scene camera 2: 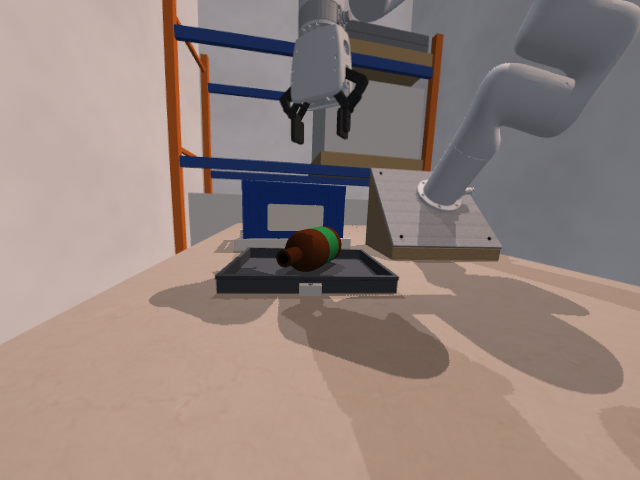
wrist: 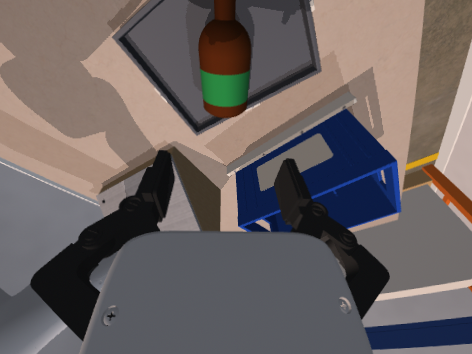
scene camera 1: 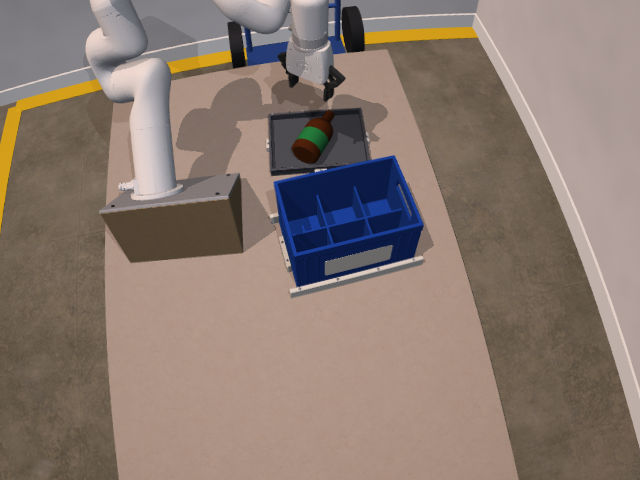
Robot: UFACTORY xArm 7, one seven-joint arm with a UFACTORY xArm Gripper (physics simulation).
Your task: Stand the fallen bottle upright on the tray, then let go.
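Frame: origin at the arm's base, x ahead, y left, z up, level; metres.
Seen in the pictures: gripper, fingertip midpoint: (scene camera 2: 318, 140) (wrist: 227, 168) (scene camera 1: 310, 90); arm's base, origin of the base link: (scene camera 2: 437, 196) (scene camera 1: 157, 193).
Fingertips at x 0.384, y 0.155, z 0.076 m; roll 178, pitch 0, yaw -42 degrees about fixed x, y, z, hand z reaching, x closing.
Note:
Pixels of each thing's top centre, then the offset from my fingertips to it.
- brown bottle with a green label, middle of its top: (wrist: 225, 65) (scene camera 2: 308, 229) (scene camera 1: 317, 124) dx +0.017, dy +0.024, dz -0.156 m
- blue divided crate, middle of its top: (scene camera 1: 347, 202) (wrist: 320, 219) (scene camera 2: 291, 185) dx +0.023, dy -0.279, dz -0.059 m
A brown bottle with a green label (scene camera 1: 313, 136) (scene camera 2: 311, 249) (wrist: 225, 70) lies on its side in the dark grey tray (scene camera 1: 270, 149) (scene camera 2: 258, 285) (wrist: 159, 94). In scene camera 1 its neck points to the back right; in scene camera 2 the neck points to the front left. In the wrist view the bottle lies above the fingers, and the tip of its neck is cut off by the frame's top edge. My gripper (scene camera 1: 311, 88) (scene camera 2: 320, 132) (wrist: 227, 168) is open and empty. It hangs well above the tray's level, apart from the bottle.
A blue divided crate (scene camera 1: 351, 222) (scene camera 2: 253, 211) (wrist: 320, 172) stands close beside the tray, with white rails (scene camera 1: 356, 276) around it. The arm's slanted wooden base (scene camera 1: 178, 232) (scene camera 2: 439, 232) stands to one side. An orange and blue rack (scene camera 2: 172, 103) stands behind. A blue cart (scene camera 1: 268, 54) is at the far edge.

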